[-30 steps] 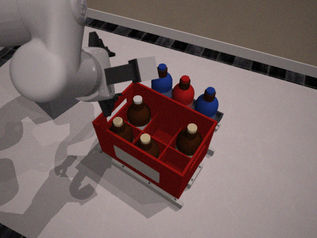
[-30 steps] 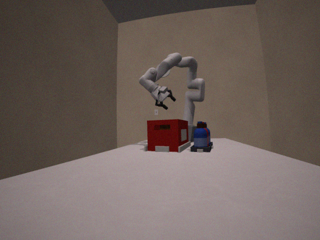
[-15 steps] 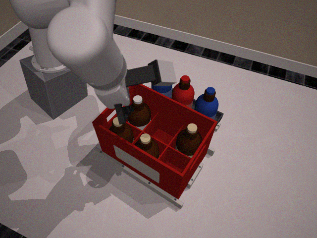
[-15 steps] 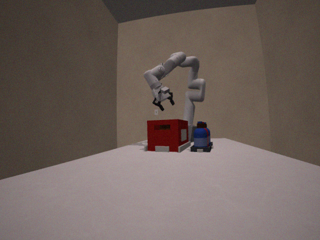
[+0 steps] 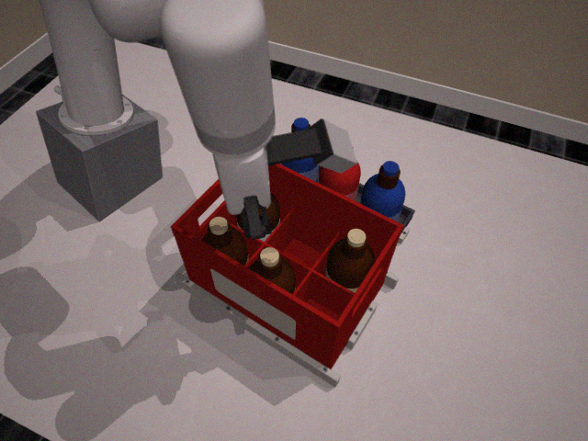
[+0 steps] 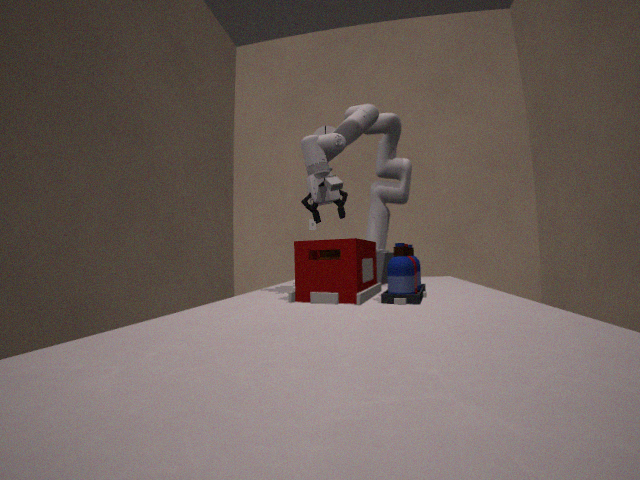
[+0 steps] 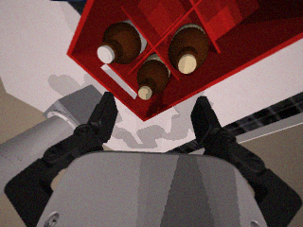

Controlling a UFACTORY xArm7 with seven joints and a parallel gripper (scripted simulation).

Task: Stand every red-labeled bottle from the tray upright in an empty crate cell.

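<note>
My gripper is now 20 mm short of the red-labeled bottle, 240 mm to the right of it and 170 mm above it. Also, from my hand: red crate: 30 mm ahead, 40 mm to the left, 170 mm below; then dark tray: 20 mm ahead, 240 mm to the left, 250 mm below.
</note>
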